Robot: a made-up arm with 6 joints. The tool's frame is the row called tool. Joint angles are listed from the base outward. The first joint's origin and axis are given. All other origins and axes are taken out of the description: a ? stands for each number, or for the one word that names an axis. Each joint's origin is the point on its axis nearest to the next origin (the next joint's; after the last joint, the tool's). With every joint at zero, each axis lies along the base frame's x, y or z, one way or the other. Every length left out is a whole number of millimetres.
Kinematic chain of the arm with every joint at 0, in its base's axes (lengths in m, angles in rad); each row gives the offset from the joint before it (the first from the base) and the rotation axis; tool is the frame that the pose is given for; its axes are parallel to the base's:
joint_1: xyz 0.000 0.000 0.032 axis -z
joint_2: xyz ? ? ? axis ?
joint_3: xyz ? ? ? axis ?
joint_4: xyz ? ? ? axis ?
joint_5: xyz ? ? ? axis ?
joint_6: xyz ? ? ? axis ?
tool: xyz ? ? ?
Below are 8 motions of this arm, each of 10 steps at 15 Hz.
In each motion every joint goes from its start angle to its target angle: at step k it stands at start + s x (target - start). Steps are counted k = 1, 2, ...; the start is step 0. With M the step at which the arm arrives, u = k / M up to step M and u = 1 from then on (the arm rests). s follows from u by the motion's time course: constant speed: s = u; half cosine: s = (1 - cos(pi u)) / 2; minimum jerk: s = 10 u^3 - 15 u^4 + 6 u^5.
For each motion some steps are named. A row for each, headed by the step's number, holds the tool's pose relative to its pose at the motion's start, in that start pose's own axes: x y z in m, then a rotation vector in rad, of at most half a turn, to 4 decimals.
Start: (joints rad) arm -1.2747 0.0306 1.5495 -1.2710 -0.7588 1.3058
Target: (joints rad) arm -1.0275 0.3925 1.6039 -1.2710 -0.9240 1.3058
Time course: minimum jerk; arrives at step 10
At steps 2, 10:
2: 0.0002 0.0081 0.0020 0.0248 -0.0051 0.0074
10: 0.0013 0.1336 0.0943 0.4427 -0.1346 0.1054

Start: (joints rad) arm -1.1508 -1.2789 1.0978 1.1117 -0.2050 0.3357
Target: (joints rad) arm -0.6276 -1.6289 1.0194 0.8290 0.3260 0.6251
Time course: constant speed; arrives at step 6
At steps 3, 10:
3: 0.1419 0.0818 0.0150 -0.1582 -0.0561 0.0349
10: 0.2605 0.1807 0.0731 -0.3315 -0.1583 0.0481

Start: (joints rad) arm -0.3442 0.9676 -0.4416 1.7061 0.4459 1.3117
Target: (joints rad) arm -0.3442 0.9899 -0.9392 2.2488 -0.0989 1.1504
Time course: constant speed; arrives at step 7
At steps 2, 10:
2: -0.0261 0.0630 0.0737 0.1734 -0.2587 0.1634
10: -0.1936 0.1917 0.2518 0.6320 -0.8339 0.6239

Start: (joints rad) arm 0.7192 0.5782 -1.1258 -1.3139 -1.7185 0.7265
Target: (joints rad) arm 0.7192 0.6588 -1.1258 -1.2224 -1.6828 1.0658
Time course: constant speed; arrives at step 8
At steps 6, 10:
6: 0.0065 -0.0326 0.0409 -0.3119 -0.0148 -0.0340
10: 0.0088 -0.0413 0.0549 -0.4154 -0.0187 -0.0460

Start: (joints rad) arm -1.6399 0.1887 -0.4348 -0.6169 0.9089 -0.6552
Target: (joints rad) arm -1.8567 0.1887 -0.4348 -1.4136 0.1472 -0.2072
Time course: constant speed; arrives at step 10
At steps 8, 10:
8: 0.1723 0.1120 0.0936 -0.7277 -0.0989 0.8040
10: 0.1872 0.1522 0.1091 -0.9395 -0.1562 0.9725

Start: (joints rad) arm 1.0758 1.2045 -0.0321 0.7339 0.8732 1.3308
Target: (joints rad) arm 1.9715 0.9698 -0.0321 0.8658 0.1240 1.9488
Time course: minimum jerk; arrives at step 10
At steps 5, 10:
5: -0.0284 0.0089 0.1355 -0.2764 0.0665 0.2310
10: -0.0096 0.0367 0.2713 -0.4470 0.1046 0.3758

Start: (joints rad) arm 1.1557 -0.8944 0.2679 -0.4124 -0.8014 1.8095
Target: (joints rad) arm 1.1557 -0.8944 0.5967 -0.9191 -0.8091 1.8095
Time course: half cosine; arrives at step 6
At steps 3, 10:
3: 0.0244 0.0759 0.0204 -0.0737 -0.1522 0.2513
10: 0.0434 0.1474 0.0492 -0.1595 -0.3351 0.4775

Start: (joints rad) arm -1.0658 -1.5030 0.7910 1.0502 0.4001 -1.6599
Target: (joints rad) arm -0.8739 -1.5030 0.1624 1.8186 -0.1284 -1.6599
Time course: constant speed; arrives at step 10
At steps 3, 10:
3: -0.0351 0.0127 -0.1638 0.2526 0.3835 -0.0123
10: -0.3223 0.1073 -0.4014 0.7778 1.3301 -0.0912

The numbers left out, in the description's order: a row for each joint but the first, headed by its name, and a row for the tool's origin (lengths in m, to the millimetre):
joint_2: xyz -0.666 0.046 0.000, axis -x
joint_3: xyz 0.000 -0.049 -0.045, axis +y
joint_4: xyz 0.403 0.000 0.193, axis +x
joint_5: xyz 0.000 -0.043 -0.160, axis -z
joint_6: xyz 0.122 -0.082 0.000, axis -x
tool: xyz 0.000 -0.084 -0.018

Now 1 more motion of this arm.
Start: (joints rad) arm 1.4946 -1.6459 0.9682 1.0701 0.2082 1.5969
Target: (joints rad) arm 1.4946 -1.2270 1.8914 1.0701 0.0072 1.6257
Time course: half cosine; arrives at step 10
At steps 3, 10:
3: 0.0135 0.0089 -0.0960 -0.0518 0.1611 0.0214
10: -0.1215 0.0067 -0.4614 -0.0932 0.8004 0.0844

